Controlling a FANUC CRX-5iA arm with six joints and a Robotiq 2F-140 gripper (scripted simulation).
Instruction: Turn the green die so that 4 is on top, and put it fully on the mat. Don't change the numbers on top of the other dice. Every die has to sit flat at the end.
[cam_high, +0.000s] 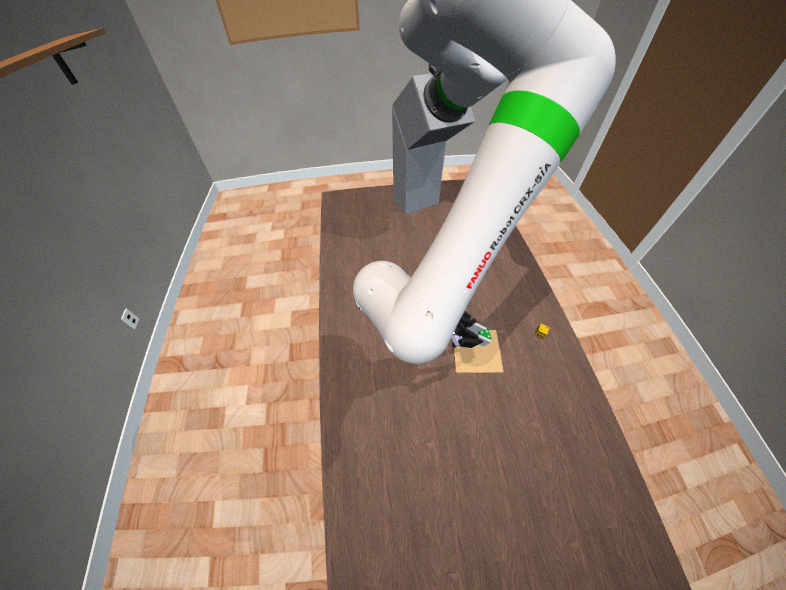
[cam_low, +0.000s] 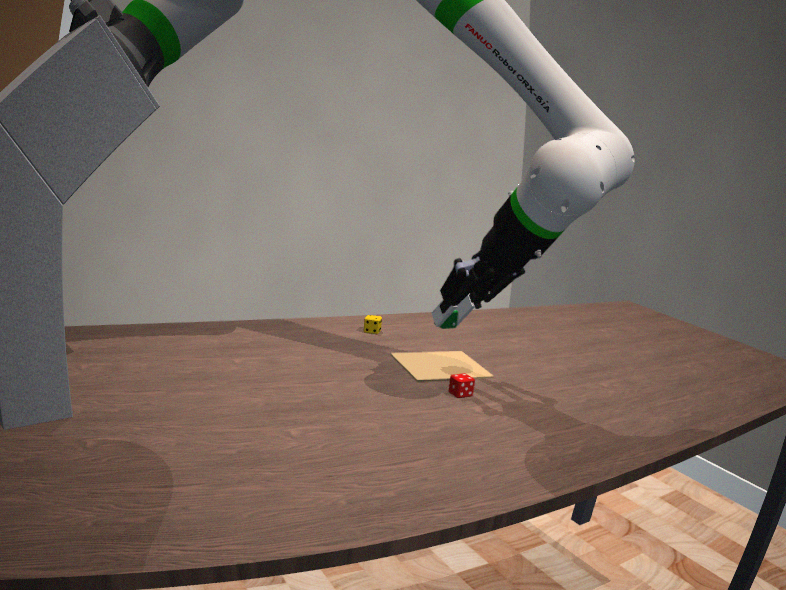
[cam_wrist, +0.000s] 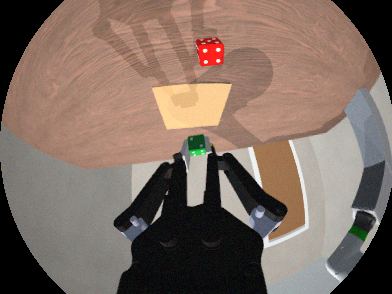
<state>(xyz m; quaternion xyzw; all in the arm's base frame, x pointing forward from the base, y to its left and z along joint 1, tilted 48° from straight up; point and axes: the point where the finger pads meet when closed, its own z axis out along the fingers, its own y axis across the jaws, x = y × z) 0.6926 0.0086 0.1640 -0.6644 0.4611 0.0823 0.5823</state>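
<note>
Right now the tan mat is 11 cm below my hand and 2 cm to the left of it. From my hand the other things lie so: yellow die 24 cm to the left, 9 cm below, 5 cm behind; then green die 2 cm to the left, 2 cm below; then red die 11 cm to the right, 9 cm below, 3 cm behind.
</note>
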